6 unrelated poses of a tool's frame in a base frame.
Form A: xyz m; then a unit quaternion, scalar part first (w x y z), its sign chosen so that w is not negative.
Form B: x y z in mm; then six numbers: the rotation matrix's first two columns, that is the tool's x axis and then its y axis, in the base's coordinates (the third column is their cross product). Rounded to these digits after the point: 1 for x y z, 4 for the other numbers.
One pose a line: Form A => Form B
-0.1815 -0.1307 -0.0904 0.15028 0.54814 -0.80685 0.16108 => -181.5 -130.7 -90.4 -0.3539 -0.8361 0.4191 -0.9330 0.3472 -0.0952
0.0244 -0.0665 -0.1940 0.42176 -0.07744 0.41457 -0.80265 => 24.4 -66.5 -194.0 -0.6322 -0.7413 -0.2254 0.6128 -0.3005 -0.7308
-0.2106 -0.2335 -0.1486 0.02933 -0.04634 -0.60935 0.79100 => -210.6 -233.5 -148.6 -0.9940 0.1029 -0.0376 0.0101 -0.2557 -0.9667
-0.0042 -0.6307 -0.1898 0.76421 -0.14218 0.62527 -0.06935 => -4.2 -630.7 -189.8 0.2085 -0.2838 -0.9360 -0.0718 0.9500 -0.3040
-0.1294 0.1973 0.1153 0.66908 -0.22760 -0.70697 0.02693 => -129.4 197.3 115.3 -0.0011 0.3578 0.9338 0.2858 0.8949 -0.3426
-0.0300 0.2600 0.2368 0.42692 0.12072 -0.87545 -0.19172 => -30.0 260.0 236.8 -0.6063 -0.3751 0.7012 -0.0477 0.8973 0.4388
